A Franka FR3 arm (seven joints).
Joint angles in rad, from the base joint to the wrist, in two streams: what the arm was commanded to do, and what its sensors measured. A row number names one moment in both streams.
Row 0, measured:
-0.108 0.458 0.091 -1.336 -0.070 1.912 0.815
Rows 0 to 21, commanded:
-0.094 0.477 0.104 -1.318 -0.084 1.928 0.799
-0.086 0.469 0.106 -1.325 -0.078 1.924 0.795
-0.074 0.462 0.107 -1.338 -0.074 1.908 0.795
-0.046 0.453 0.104 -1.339 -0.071 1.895 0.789
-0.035 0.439 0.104 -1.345 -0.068 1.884 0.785
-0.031 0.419 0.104 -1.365 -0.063 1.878 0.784
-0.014 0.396 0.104 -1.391 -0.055 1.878 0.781
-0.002 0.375 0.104 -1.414 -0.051 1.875 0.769
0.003 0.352 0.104 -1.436 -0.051 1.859 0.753
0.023 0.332 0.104 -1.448 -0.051 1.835 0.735
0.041 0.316 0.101 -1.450 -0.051 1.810 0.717
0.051 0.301 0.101 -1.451 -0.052 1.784 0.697
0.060 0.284 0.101 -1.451 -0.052 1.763 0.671
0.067 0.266 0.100 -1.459 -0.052 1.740 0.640
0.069 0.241 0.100 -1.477 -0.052 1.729 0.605
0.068 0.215 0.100 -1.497 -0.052 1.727 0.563
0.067 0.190 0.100 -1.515 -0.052 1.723 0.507
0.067 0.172 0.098 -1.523 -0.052 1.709 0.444
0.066 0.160 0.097 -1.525 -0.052 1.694 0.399
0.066 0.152 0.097 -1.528 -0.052 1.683 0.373
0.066 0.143 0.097 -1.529 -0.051 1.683 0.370
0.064 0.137 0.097 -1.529 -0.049 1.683 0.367
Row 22, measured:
0.073 0.187 0.098 -1.479 -0.065 1.682 0.432
